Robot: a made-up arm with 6 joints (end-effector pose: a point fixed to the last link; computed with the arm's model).
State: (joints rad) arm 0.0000 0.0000 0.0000 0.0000 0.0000 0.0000
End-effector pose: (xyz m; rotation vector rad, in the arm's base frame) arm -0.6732 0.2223 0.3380 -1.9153 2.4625 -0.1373
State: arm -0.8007 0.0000 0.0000 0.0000 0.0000 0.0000
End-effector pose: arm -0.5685 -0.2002 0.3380 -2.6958 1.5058 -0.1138
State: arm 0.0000 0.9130 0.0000 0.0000 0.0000 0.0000
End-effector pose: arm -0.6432 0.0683 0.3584 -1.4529 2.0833 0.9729
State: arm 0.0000 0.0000 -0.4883 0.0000 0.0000 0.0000
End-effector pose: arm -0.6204 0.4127 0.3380 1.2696 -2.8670 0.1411
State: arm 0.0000 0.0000 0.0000 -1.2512 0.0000 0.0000
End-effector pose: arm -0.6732 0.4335 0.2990 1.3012 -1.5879 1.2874
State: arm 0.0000 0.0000 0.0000 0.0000 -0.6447 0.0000
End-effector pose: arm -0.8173 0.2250 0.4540 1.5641 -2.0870 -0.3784
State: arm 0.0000 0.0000 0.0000 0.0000 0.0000 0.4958
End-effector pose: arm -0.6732 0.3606 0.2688 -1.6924 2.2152 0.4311
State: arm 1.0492 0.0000 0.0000 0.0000 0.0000 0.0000
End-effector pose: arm -0.3205 0.6565 0.3380 0.4232 -3.0822 0.1332
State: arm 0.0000 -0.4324 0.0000 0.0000 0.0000 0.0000
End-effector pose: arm -0.6872 0.2741 0.2827 1.8236 -2.2325 0.6915
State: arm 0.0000 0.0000 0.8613 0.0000 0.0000 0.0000
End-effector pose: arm -0.5389 -0.0914 0.3380 -2.7383 1.4224 -0.1112
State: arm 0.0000 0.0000 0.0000 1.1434 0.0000 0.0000
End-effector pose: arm -0.6732 0.1175 0.1694 -1.3293 1.7881 1.0143
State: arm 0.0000 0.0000 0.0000 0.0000 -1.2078 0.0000
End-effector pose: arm -0.8637 0.2359 0.6091 1.2126 -1.6825 -0.7092
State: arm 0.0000 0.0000 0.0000 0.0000 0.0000 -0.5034
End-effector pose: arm -0.6732 0.1327 0.4669 1.7194 -2.1704 0.6890
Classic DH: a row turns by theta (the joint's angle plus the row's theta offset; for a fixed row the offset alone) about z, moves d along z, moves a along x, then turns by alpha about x. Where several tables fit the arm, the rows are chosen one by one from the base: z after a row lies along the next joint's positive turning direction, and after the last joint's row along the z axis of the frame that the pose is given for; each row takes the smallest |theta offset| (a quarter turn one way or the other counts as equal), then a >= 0, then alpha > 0; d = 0 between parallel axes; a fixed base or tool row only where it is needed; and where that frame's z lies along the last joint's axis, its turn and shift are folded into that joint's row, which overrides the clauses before.
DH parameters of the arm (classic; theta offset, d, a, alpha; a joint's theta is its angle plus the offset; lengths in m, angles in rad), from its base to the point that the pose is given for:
base (fixed): -0.8361 0 -0.1815 3.1416
joint 1: 0.5527 -0.1461 -0.0866 1.4914
joint 2: 0 -0.1271 -0.0149 1.6502
joint 3: -0.1821 0.0161 -0.0893 -1.5708
joint 4: 1.4859 -0.3117 -0.4323 1.5211
joint 5: 0 -0.0926 0.0186 -1.5211
joint 6: -1.5438 -0.1095 0.1917 -1.5019
tool (fixed): 0.2506 0.2508 0 0

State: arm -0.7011 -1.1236 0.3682 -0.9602 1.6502 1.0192
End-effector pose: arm -0.5317 0.1234 -0.3166 2.5006 1.4433 0.6189
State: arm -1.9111 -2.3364 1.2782 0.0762 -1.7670 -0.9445
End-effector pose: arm -0.6230 -0.3967 -0.0018 -1.1672 -0.4777 1.9223
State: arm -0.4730 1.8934 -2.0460 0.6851 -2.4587 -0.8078
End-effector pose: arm -0.1170 -0.3366 0.4992 -0.1240 -0.6950 2.8454
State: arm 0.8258 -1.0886 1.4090 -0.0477 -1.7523 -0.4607
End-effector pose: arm -0.0720 0.6204 0.8072 0.3499 0.0103 -0.1981
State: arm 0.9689 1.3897 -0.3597 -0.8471 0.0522 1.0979
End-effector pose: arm -0.0927 0.5093 0.6424 0.2319 1.7279 0.9965
